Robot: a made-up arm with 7 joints.
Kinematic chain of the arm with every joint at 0, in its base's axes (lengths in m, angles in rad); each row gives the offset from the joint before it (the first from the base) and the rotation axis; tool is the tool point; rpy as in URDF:
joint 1: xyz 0 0 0 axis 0.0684 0.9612 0.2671
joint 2: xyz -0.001 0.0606 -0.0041 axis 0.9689 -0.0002 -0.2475
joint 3: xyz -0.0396 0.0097 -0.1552 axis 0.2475 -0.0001 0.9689
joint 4: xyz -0.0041 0 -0.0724 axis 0.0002 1 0
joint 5: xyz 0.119 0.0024 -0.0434 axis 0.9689 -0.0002 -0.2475
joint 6: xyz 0.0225 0 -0.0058 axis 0.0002 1 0
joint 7: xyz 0.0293 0 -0.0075 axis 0.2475 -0.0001 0.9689
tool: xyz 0 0 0 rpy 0 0.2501 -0.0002
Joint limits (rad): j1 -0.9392..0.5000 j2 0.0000..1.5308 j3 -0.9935..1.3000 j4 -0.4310..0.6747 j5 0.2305..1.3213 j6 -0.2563..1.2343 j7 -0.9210..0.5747
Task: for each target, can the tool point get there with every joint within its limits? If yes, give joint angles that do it. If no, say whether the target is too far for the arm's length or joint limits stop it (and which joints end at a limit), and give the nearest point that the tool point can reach.
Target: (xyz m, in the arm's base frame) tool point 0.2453 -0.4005 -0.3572
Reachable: no: too far | nearest point 0.2205 -0.1167 -0.2379 | short by 0.309 m
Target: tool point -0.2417 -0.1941 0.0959
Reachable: no: joint limits stop it (at a limit: joint 1, joint 2, joint 3, joint 4, joint 6) | nearest point -0.0337 -0.0756 -0.1948 | short by 0.377 m
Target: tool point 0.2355 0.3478 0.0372
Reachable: yes | joints -0.7355 1.3139 0.1403 0.4159 0.5118 0.6149 0.1647
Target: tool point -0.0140 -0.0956 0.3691
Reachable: no: joint limits stop it (at a limit: joint 1, joint 2, joint 4, joint 5, joint 6) | nearest point 0.0616 0.2099 0.1885 | short by 0.363 m
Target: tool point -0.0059 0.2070 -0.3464
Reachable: yes | joints 0.1749 0.5244 -0.4065 0.5652 1.0545 0.5449 0.4299
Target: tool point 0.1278 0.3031 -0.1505
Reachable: yes | joints -0.1309 0.5274 0.7761 -0.0605 0.8546 0.1404 0.4202
